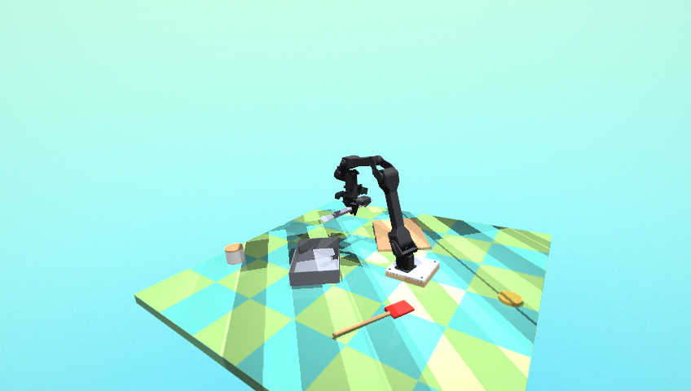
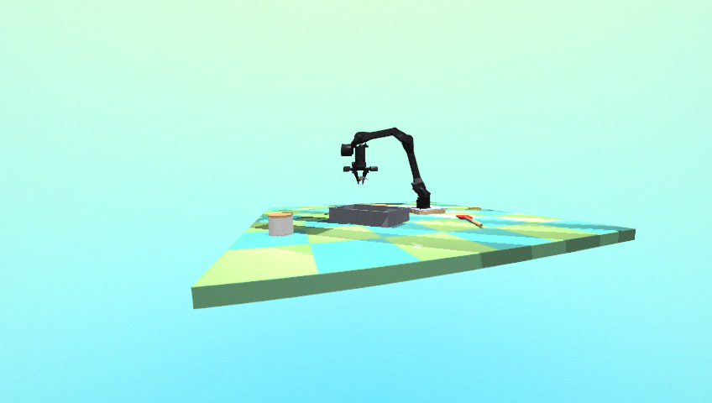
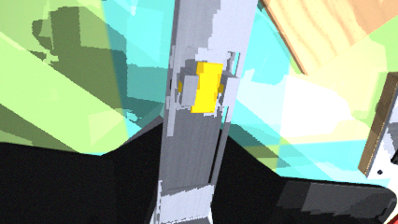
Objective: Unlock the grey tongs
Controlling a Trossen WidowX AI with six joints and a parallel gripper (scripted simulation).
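The yellow lock piece is 4 cm to the right of my gripper tip and 4 cm above it. Round my gripper tip: lidded canister (46 cm to the left, 32 cm ahead, 12 cm below); then wooden board (23 cm to the right, 15 cm below, 9 cm behind); then grey roasting tin (24 cm to the left, 13 cm below, 1 cm behind).
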